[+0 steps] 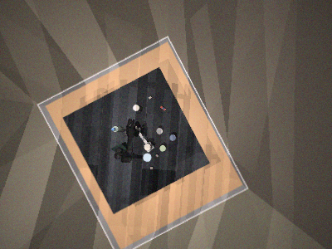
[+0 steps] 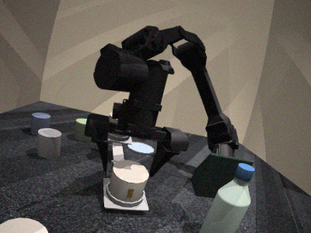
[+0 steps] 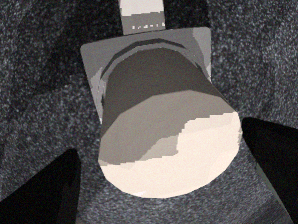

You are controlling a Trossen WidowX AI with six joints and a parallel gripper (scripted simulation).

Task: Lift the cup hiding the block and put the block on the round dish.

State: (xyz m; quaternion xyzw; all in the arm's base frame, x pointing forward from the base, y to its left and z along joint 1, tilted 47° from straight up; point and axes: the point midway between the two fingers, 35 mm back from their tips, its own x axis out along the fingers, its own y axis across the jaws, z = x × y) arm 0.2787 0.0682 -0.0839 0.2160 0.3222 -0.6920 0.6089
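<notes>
Right now my gripper tip is 4 cm above the grey block and 1 cm to the left of it. From my gripper tip the other things lie so: white balance 14 cm to the right, 6 cm below, 2 cm ahead; then white balance beam 14 cm to the right, 4 cm below, 1 cm ahead; then round pale blue dish 36 cm to the right, 8 cm below, 8 cm behind.
</notes>
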